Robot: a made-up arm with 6 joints.
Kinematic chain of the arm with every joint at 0, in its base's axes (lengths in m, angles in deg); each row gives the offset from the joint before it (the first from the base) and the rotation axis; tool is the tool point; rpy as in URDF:
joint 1: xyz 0 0 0.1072 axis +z
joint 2: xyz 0 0 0 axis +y
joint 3: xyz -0.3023 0 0.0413 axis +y
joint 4: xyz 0.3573 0 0.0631 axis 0.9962 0 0.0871
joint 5: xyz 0 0 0 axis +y
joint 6: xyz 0.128 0 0.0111 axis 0.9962 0 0.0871
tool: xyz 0 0 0 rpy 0 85 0
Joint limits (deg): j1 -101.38..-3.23 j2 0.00..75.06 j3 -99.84..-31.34 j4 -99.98..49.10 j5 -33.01..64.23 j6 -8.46..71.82
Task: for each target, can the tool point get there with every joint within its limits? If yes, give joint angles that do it. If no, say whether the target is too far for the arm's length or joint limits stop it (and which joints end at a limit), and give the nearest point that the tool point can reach.
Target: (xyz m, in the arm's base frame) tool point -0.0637 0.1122 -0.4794
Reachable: no: joint limits stop it (at a limit: joint 1, joint 2, joint 3, joint 5) | nearest point 0.2362 0.0034 0.0843 | short by 0.648 m
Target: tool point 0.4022 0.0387 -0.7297
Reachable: no: too far | nearest point 0.2822 -0.0076 0.0817 | short by 0.822 m
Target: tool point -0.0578 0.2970 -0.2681
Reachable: no: joint limits stop it (at a limit: joint 1, joint 2, joint 3, joint 5) | nearest point 0.2452 0.0382 0.0930 | short by 0.538 m
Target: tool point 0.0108 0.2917 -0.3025
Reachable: no: joint limits stop it (at a limit: joint 1, joint 2, joint 3, joint 5) | nearest point 0.2455 0.0392 0.0934 | short by 0.525 m
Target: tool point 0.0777 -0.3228 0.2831
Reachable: yes | joints -79.27 57.80 -45.04 12.88 34.45 39.25
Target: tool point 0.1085 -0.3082 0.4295
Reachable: yes | joints -71.83 51.17 -44.41 -9.04 -20.33 60.89
